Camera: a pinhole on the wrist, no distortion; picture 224 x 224 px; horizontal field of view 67.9 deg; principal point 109.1 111.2 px. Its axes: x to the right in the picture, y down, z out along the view. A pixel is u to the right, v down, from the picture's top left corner.
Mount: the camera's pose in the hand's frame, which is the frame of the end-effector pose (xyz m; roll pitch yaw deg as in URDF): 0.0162 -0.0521 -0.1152 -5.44 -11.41 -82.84
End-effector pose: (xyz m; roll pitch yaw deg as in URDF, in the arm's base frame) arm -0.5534 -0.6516 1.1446 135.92 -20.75 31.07
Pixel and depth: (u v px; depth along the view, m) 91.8 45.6 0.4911
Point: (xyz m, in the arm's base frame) -0.4444 -0.9542 0.8938
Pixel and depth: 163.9 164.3 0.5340
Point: -0.1283 -0.6612 0.8840
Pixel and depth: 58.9 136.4 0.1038
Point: -0.5374 -0.6258 1.1725
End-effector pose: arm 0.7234 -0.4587 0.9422 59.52 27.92 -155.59
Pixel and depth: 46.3 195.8 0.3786
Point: 0.4014 -0.5113 1.0759
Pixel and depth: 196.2 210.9 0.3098
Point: 0.4335 -0.3289 0.8237
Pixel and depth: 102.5 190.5 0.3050
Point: 0.4773 -0.4341 0.9617
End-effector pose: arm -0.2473 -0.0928 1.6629 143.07 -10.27 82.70
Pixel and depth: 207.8 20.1 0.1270
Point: -0.3161 -0.1025 1.5701
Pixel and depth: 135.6 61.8 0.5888
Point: 0.0121 -0.1544 1.2321
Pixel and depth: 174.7 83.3 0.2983
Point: -0.2076 -0.0550 1.4379
